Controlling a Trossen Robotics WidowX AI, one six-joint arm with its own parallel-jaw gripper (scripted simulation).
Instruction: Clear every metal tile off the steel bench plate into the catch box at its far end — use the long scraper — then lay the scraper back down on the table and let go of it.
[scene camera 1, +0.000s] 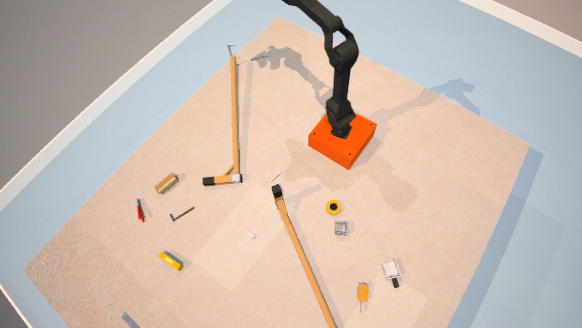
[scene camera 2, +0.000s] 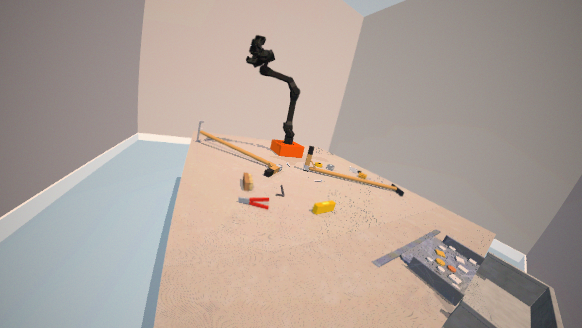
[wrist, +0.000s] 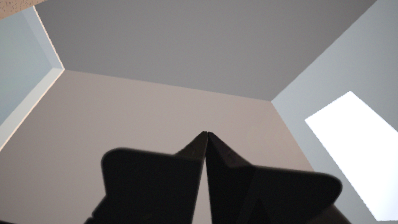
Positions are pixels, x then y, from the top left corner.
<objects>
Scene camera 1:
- long orange pole: 225, 178
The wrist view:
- my gripper: 206, 136
</objects>
